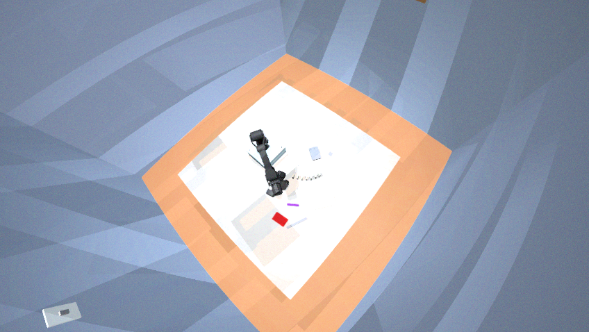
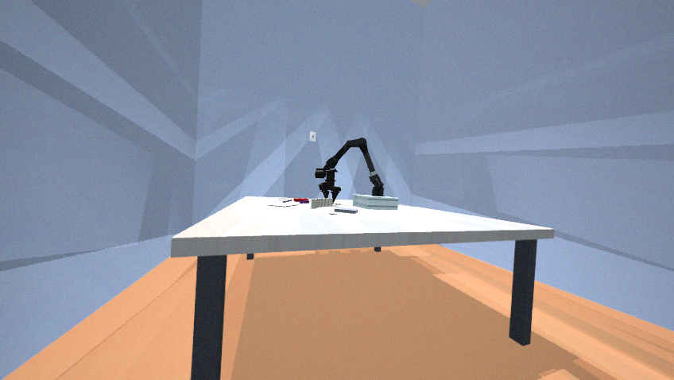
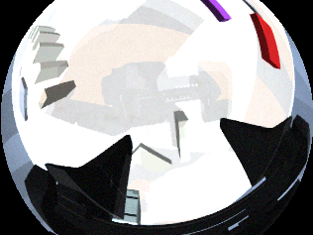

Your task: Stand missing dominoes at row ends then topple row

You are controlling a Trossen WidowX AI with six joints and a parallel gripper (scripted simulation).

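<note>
The red block is 16 cm ahead of my gripper tip, 16 cm to the right of it and 1 cm below it. From my gripper tip the other things lie so: grey pen: 27 cm ahead, 11 cm to the right, 2 cm below; then purple stick: 17 cm ahead, 3 cm to the right, 1 cm below; then flat grey slab: 5 cm ahead, 38 cm to the left, 1 cm below.
</note>
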